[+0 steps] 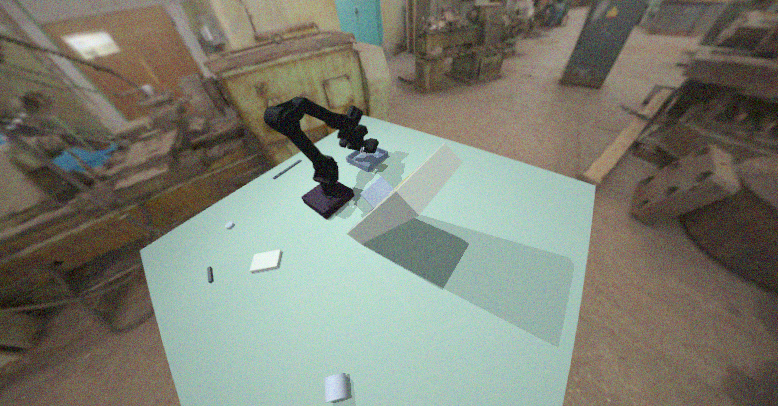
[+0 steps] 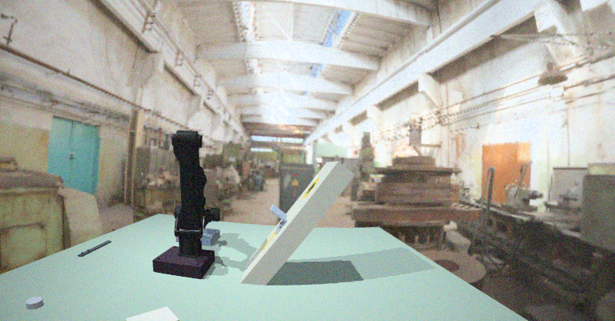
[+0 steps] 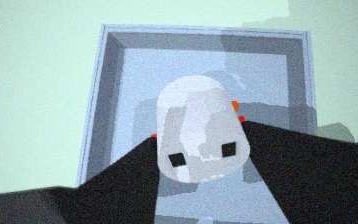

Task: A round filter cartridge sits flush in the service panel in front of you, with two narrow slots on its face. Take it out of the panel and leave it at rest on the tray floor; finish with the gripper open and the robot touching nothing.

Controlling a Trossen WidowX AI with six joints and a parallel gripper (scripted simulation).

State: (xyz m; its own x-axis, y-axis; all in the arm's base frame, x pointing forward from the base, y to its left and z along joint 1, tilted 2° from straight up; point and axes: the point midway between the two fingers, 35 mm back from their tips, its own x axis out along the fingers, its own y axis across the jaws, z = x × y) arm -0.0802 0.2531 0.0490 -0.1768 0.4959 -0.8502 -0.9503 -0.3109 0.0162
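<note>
The round filter cartridge lies right at my gripper tip. From my gripper tip the other things lie so: white card (150 mm ahead, 600 mm to the right, 40 mm below).
</note>
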